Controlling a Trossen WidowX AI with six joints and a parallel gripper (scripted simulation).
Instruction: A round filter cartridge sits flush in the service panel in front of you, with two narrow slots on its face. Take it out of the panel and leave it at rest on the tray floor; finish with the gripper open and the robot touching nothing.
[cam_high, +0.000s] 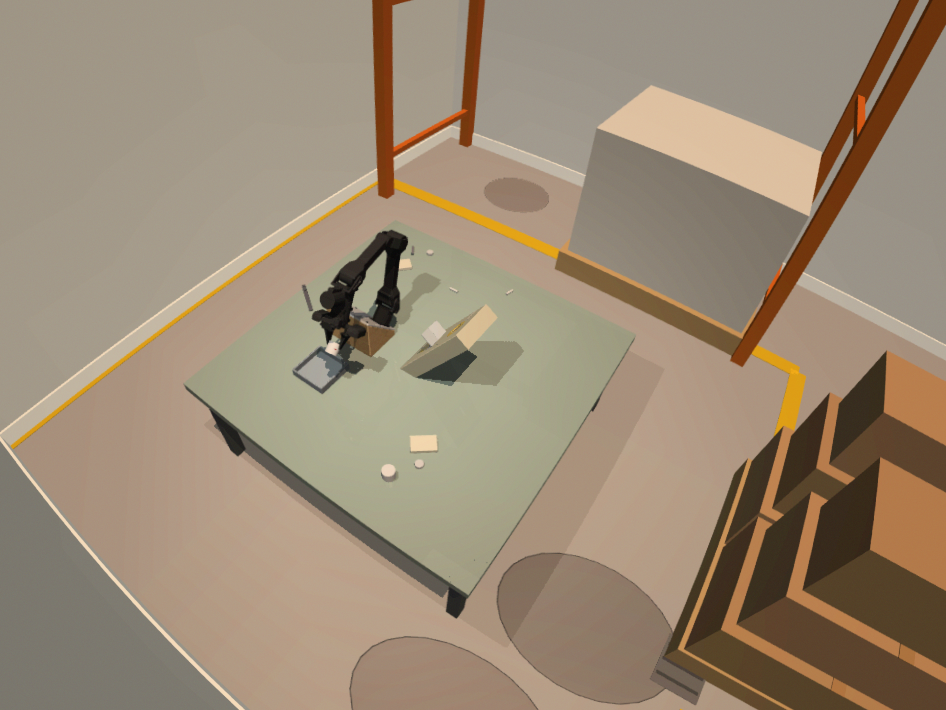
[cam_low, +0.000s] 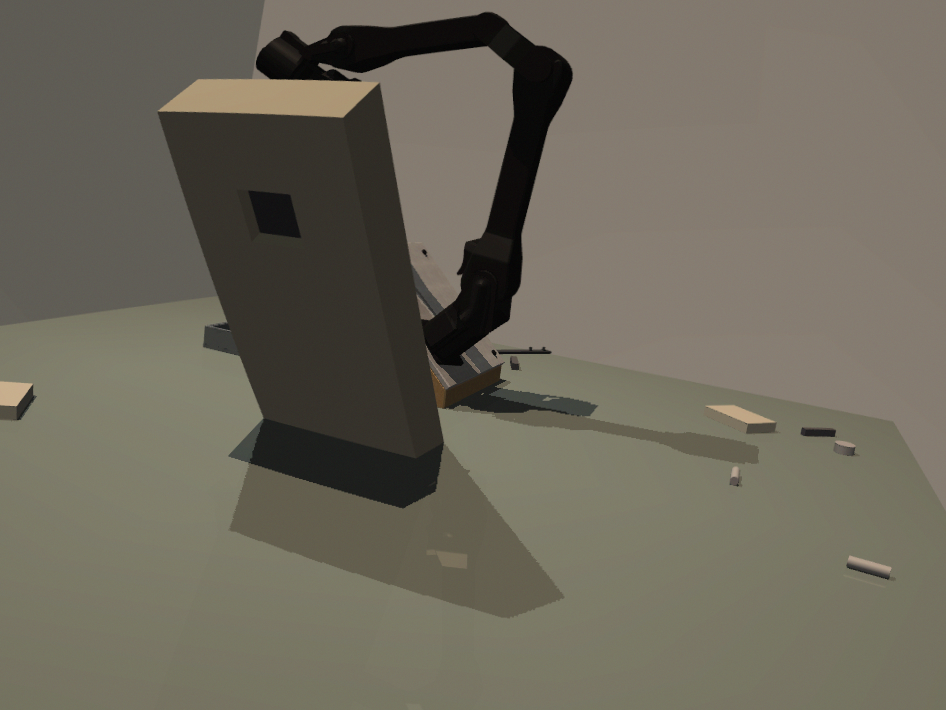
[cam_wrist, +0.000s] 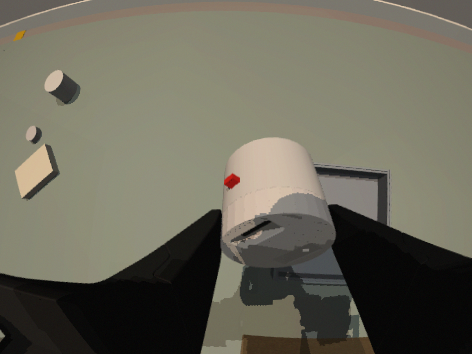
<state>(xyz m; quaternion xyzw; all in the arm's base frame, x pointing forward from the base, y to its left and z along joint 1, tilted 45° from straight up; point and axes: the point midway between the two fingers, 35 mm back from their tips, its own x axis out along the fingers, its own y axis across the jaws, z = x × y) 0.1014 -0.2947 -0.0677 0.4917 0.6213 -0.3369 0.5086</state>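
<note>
My gripper tip is 100 mm past the grey tray, 10 mm to the left of it and 200 mm above it. The rest, counted from my gripper tip: tan service panel: 230 mm ahead, 320 mm to the left, 40 mm below; then grey ledge: 180 mm ahead, 310 mm to the left, 60 mm below.
</note>
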